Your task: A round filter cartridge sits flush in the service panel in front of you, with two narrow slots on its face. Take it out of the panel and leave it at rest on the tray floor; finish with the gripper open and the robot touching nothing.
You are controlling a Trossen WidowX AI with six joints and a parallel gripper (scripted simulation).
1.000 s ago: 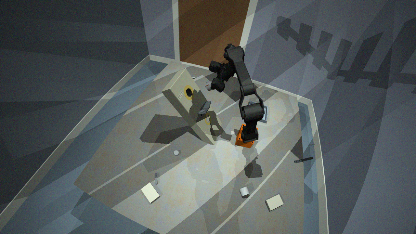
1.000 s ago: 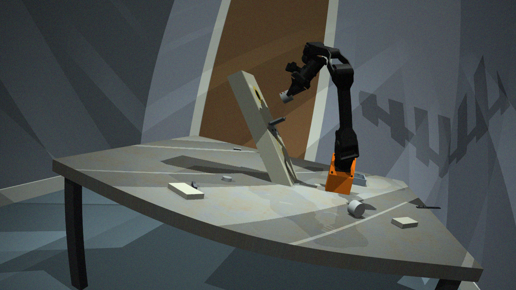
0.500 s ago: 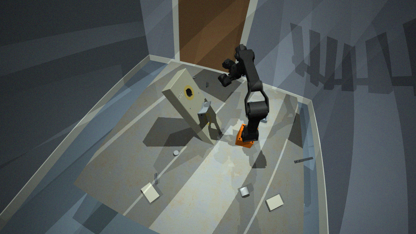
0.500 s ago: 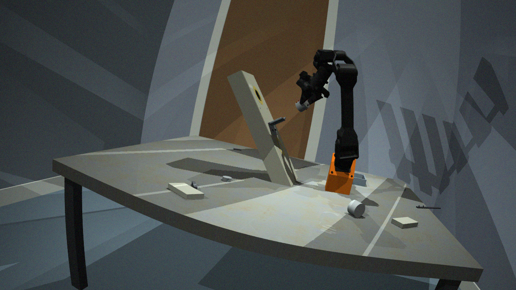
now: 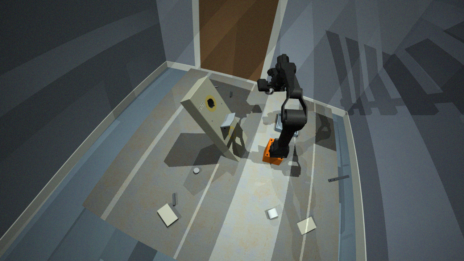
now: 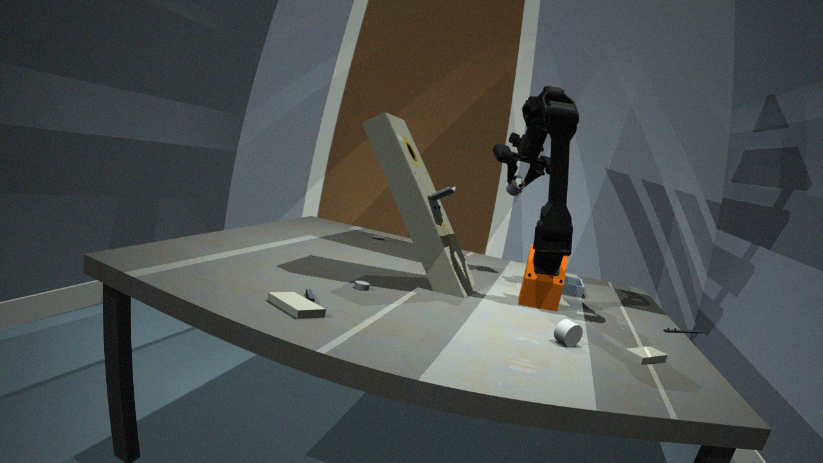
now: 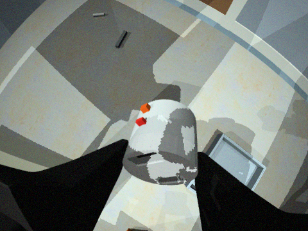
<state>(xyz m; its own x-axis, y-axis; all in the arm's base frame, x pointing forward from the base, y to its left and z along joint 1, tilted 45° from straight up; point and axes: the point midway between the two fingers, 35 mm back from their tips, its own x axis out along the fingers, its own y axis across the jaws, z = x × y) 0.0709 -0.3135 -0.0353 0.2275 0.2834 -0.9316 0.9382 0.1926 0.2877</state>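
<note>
Right now the grey tray is 25 cm below my gripper tip, 19 cm behind it and 1 cm to the right of it. Also, from my gripper tip: round grey filter cartridge: right at my gripper tip.
</note>
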